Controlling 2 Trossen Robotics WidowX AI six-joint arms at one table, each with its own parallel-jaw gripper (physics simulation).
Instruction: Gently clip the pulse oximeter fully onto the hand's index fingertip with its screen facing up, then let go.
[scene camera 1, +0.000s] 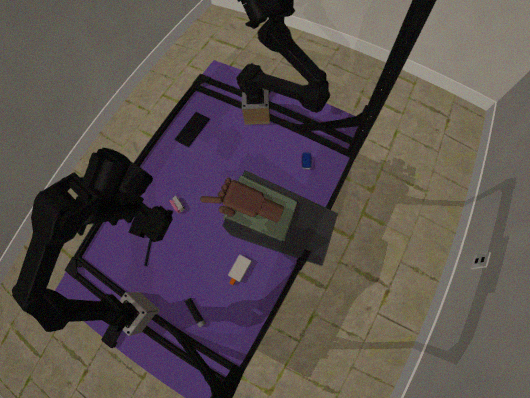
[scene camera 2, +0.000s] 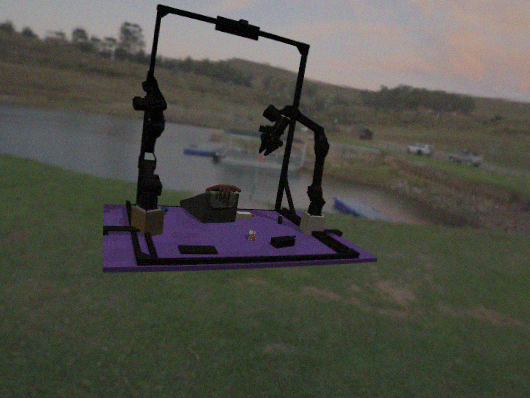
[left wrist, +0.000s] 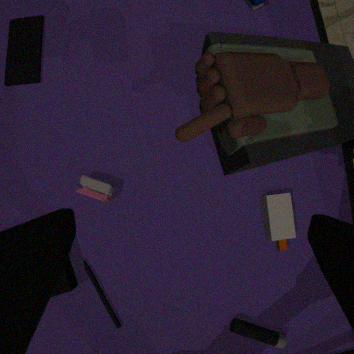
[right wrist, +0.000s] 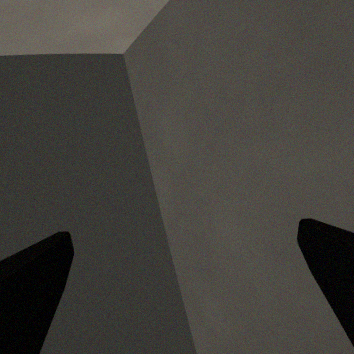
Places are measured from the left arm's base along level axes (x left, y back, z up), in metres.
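Pixels of known places: left gripper, fingertip midpoint: (scene camera 1: 158, 201) (scene camera 2: 261, 154) (left wrist: 194, 223); right gripper, fingertip midpoint: (scene camera 2: 151, 76) (right wrist: 186, 236); left arm's base, link origin: (scene camera 1: 127, 313) (scene camera 2: 314, 213); right arm's base, link origin: (scene camera 1: 255, 96) (scene camera 2: 148, 207).
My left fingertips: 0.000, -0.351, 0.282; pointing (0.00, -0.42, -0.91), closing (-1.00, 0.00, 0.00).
For each thing: its top centre in the pictures, then the offset to it from my left fingertips, as dx, dy, dz.
- pink clip, top centre: (left wrist: 92, 187) (scene camera 1: 175, 203) (scene camera 2: 252, 232) +0.140, -0.029, -0.355
- white box with an orange tip, top centre: (left wrist: 281, 221) (scene camera 1: 238, 270) (scene camera 2: 245, 212) -0.187, +0.022, -0.359
- black cylinder, top centre: (left wrist: 260, 336) (scene camera 1: 193, 312) -0.154, +0.223, -0.359
- thin black stick, top centre: (left wrist: 99, 293) (scene camera 1: 148, 246) +0.128, +0.155, -0.378
- black slab, top centre: (left wrist: 22, 48) (scene camera 2: 198, 248) (scene camera 1: 192, 128) +0.312, -0.306, -0.379
- blue block, top centre: (scene camera 1: 306, 159) -0.148, -0.440, -0.354
- black box, top centre: (left wrist: 47, 263) (scene camera 1: 139, 220) (scene camera 2: 283, 238) +0.212, +0.102, -0.352
The pulse oximeter, a small white and pink clip (scene camera 1: 176, 204) (scene camera 2: 252, 235) (left wrist: 96, 188), lies on the purple mat, apart from the hand. The brown hand (scene camera 1: 245, 198) (scene camera 2: 222, 189) (left wrist: 257, 82) rests palm down on a sloped dark stand. Its index finger (scene camera 1: 211, 199) (left wrist: 202, 122) sticks out past the stand's edge, bare. My left gripper (scene camera 1: 152, 225) (scene camera 2: 265, 151) (left wrist: 194, 223) is open and empty, high above the mat and pointing down; the clip shows ahead of its left-hand finger in the left wrist view. My right gripper (right wrist: 186, 236) is open and empty, facing a grey wall.
A white box with an orange tip (scene camera 1: 240, 268) (left wrist: 280, 216), a black cylinder (scene camera 1: 195, 312) (left wrist: 256, 332), a thin black stick (scene camera 1: 148, 252) (left wrist: 101, 294), a black slab (scene camera 1: 192, 129) (left wrist: 24, 50) and a blue block (scene camera 1: 306, 160) lie around the dark stand (scene camera 1: 320, 225). A black box (scene camera 2: 283, 242) stands near the clip.
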